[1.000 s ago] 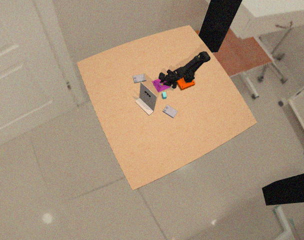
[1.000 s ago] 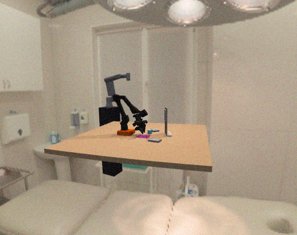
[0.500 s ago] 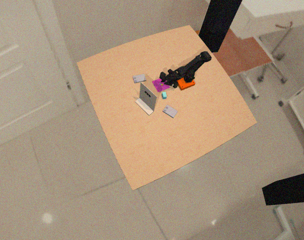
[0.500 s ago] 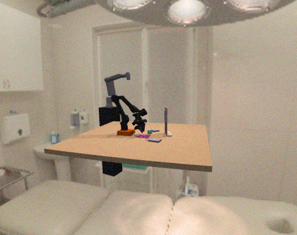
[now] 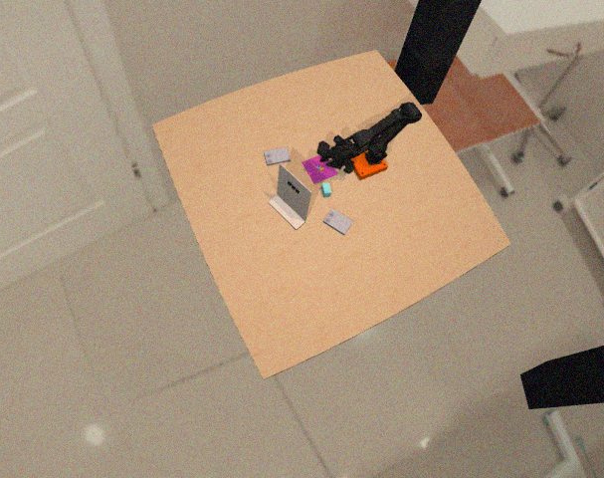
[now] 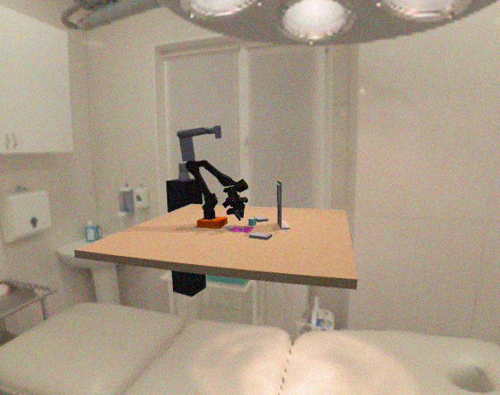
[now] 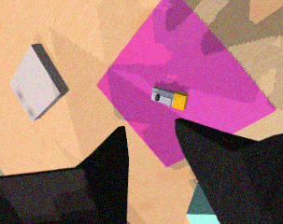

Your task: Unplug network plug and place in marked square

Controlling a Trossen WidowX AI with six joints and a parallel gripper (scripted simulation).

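The grey network plug is 10 mm ahead of my gripper tip, 10 mm to the right of it and 50 mm below it. From my gripper tip the other things lie so: upright grey panel 190 mm ahead, 160 mm to the left, 70 mm above; magenta marked square 10 mm ahead, 10 mm to the right, 60 mm below; teal block 10 mm ahead, 110 mm to the left, 40 mm below.
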